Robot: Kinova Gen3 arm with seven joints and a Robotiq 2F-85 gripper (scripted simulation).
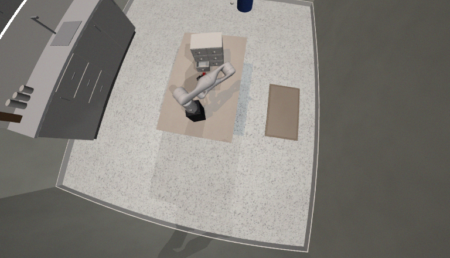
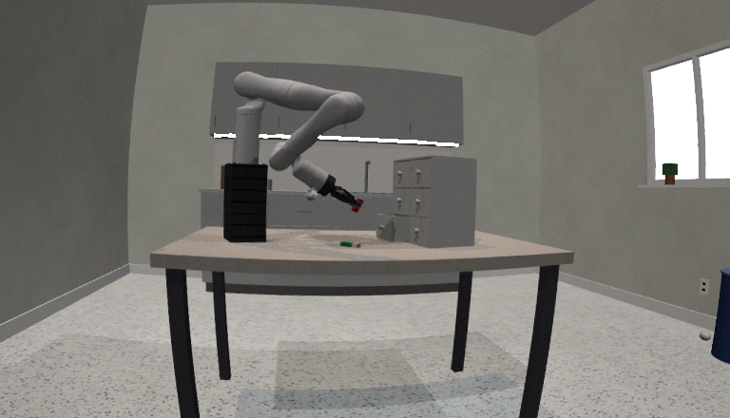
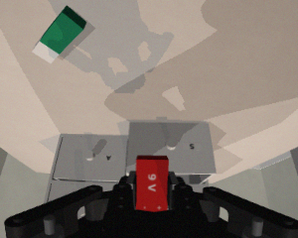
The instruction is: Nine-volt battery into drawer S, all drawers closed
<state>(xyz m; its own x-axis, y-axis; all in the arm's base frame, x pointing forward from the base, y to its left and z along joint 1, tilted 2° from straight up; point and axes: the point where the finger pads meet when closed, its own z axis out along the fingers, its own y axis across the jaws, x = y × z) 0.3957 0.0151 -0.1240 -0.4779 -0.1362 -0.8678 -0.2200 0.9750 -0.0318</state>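
The drawer lies 200 mm ahead of my hand, 80 mm to the left of it and 110 mm below it. The rest, counted from my hand: green-and-white piece: 20 mm behind, 110 mm to the right, 130 mm below; then small red block: 10 mm ahead.
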